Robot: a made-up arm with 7 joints.
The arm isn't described. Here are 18 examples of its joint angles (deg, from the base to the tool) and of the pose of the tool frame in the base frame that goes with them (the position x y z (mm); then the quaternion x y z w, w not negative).
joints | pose
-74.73 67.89 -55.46 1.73 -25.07 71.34 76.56 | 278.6 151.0 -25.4 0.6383 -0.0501 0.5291 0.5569
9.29 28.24 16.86 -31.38 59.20 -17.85 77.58 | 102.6 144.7 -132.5 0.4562 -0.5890 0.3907 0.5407
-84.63 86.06 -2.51 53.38 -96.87 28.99 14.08 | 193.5 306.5 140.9 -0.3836 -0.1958 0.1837 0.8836
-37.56 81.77 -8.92 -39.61 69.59 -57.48 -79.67 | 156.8 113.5 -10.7 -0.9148 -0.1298 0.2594 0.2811
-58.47 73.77 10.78 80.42 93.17 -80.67 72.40 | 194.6 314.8 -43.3 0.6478 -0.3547 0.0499 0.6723
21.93 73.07 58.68 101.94 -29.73 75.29 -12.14 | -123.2 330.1 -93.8 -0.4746 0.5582 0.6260 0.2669
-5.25 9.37 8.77 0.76 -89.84 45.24 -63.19 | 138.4 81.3 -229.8 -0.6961 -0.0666 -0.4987 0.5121
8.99 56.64 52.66 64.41 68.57 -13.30 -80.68 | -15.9 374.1 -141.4 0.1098 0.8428 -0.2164 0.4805
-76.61 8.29 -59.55 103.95 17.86 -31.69 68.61 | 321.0 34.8 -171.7 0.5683 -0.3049 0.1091 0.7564
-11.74 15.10 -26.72 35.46 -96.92 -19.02 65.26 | 123.3 73.0 -308.4 -0.2967 0.4944 0.5978 0.5569
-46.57 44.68 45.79 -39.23 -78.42 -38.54 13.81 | 102.1 187.0 58.6 -0.3221 -0.8257 -0.0960 0.4531
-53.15 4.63 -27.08 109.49 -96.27 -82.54 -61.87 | 203.0 101.0 -248.4 0.0438 -0.1572 -0.0254 0.9863
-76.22 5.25 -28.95 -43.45 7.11 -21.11 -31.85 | 123.8 -48.9 51.3 0.2063 -0.8228 -0.4360 0.3006
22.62 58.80 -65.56 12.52 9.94 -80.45 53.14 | -94.7 143.1 -201.7 -0.0651 0.0838 -0.2363 0.9659
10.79 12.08 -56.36 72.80 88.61 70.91 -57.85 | -85.6 107.0 -319.5 -0.6374 -0.7155 0.2628 0.1128
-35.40 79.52 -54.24 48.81 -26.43 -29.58 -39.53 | 184.3 307.6 -110.0 0.4569 0.3653 -0.3382 0.7371
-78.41 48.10 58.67 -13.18 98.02 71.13 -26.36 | 103.4 247.7 76.7 -0.0866 0.0592 0.8280 0.5509
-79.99 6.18 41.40 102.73 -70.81 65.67 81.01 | 297.1 -32.9 -150.2 -0.1499 0.8906 0.0471 0.4269
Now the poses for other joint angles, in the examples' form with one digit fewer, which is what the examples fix.
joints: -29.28 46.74 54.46 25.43 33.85 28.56 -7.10
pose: 146 332 -78 0.285 0.234 0.511 0.776
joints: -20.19 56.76 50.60 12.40 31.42 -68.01 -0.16
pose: 142 266 -7 0.711 -0.436 0.037 0.551
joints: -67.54 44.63 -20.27 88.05 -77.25 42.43 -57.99
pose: 279 222 -143 -0.515 0.209 -0.201 0.806
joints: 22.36 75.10 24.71 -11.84 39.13 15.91 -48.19
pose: 128 259 -52 0.730 0.455 -0.159 0.485
